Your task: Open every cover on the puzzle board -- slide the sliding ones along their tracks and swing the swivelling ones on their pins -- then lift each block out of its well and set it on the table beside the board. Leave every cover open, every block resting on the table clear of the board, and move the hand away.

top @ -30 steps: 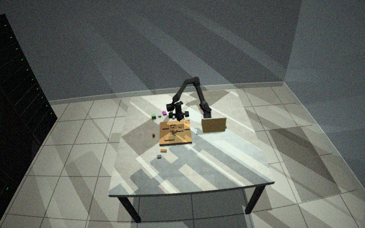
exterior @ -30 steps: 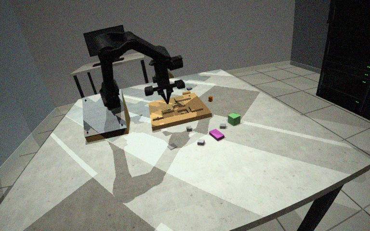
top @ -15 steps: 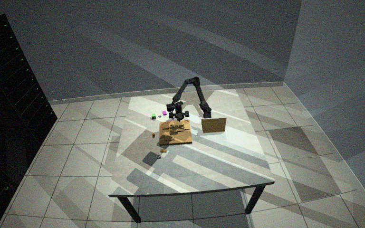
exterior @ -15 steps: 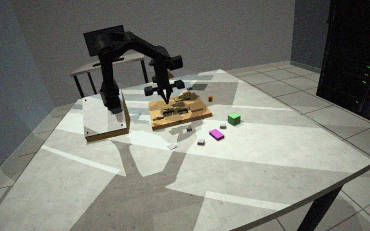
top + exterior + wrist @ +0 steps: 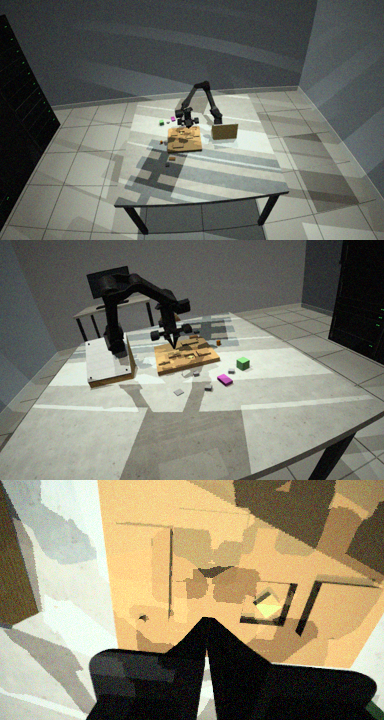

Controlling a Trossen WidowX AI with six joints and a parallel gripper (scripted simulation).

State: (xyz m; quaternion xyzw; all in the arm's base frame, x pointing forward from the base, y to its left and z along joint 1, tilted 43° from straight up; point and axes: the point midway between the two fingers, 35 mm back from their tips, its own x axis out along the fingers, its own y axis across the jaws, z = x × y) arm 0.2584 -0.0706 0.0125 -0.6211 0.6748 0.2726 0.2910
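The tan puzzle board is 4 cm ahead of my gripper tip, 7 cm to the left of it and 6 cm below it. Round my gripper tip: magenta block (14 cm ahead, 24 cm to the right, 7 cm below); green cube (26 cm ahead, 19 cm to the right, 6 cm below); orange cylinder (26 cm ahead, 8 cm to the left, 6 cm below).
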